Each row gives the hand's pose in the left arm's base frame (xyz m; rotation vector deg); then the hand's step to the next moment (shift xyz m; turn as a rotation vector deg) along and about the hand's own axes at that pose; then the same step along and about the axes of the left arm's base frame.
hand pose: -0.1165 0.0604 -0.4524 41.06 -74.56 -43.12
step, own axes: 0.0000 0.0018 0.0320 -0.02 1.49 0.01
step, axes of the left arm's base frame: -0.0316 -0.0003 0.0056 0.11 0.87 1.20
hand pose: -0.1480 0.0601 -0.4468 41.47 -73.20 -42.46
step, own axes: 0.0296 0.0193 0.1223 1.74 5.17 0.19
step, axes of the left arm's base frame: -0.1152 -0.0208 0.0500 0.47 1.54 5.22
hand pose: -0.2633 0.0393 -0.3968 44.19 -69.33 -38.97
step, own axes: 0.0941 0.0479 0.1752 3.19 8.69 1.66
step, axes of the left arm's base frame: -0.1471 -0.0752 0.1206 -0.46 2.16 9.14
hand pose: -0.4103 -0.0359 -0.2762 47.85 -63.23 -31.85
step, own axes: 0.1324 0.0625 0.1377 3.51 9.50 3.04
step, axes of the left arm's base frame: -0.0799 -0.1051 0.1515 -1.63 1.97 10.26
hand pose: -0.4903 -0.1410 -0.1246 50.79 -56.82 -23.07
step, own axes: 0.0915 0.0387 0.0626 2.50 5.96 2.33
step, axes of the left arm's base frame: -0.0098 -0.0658 0.0968 -1.23 0.85 6.71
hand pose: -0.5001 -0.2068 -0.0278 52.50 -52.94 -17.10
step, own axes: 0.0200 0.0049 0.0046 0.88 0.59 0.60
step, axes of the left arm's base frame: 0.0075 -0.0112 0.0162 -0.04 -0.49 1.12
